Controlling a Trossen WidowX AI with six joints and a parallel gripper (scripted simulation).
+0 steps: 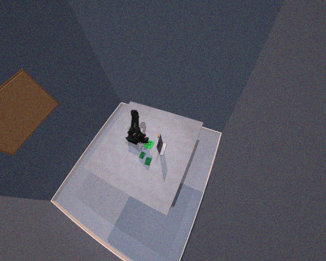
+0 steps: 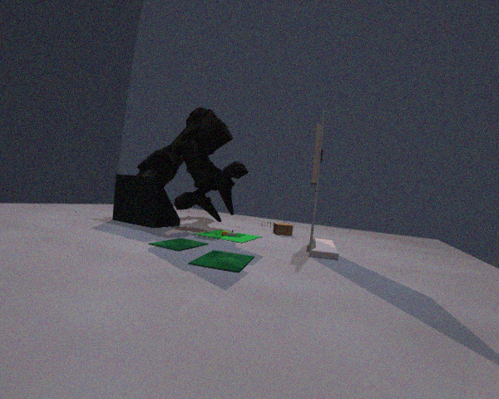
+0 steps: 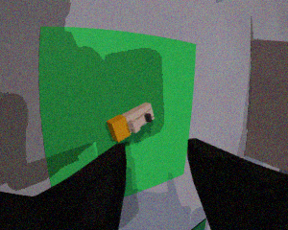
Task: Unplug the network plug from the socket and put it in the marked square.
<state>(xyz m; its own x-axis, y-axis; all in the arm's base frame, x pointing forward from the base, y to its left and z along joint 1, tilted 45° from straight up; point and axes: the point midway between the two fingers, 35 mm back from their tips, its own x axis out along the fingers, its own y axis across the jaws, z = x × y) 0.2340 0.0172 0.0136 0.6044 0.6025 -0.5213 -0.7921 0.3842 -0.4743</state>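
Now: the network plug 30 mm below my gripper tip and 10 mm ahead of it. Also, from my gripper tip: upright panel (210 mm ahead, 80 mm above, 10 mm to the right).
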